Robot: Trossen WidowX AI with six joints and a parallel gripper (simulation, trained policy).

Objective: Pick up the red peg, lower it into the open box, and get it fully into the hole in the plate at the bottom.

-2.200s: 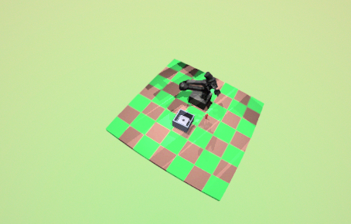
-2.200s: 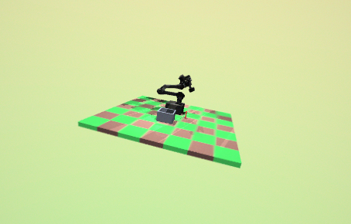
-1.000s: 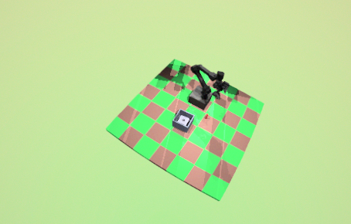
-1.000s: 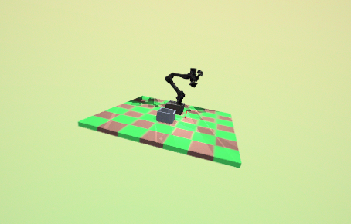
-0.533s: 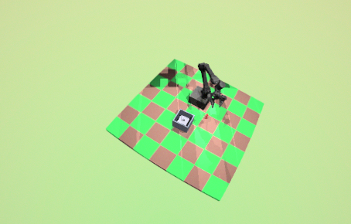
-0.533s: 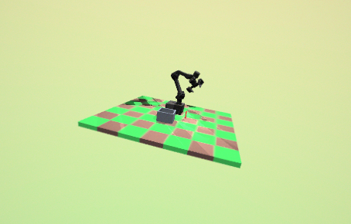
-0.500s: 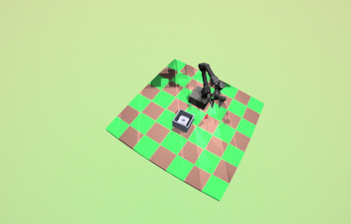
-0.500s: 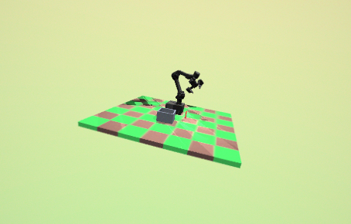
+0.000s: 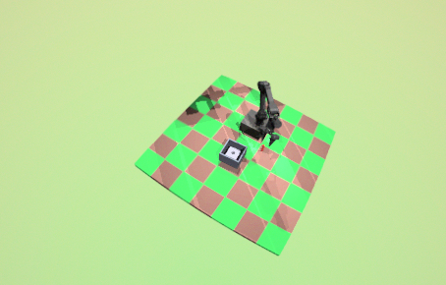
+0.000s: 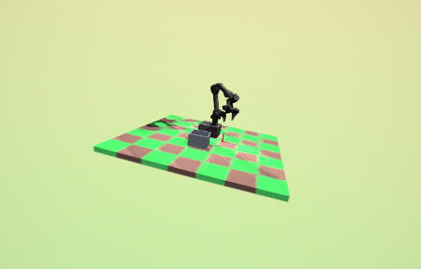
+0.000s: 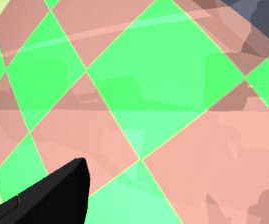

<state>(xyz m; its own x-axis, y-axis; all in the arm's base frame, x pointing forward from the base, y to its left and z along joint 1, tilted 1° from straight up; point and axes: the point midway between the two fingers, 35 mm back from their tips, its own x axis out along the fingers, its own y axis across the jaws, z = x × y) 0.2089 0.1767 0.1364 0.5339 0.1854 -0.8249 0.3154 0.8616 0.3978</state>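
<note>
Right now the red peg is 18 cm below my gripper tip, 8 cm behind it and 4 cm to the right of it. Round my gripper tip: plate 18 cm to the right, 17 cm below, 12 cm ahead; then grey box 19 cm below, 18 cm to the right, 12 cm ahead.
</note>
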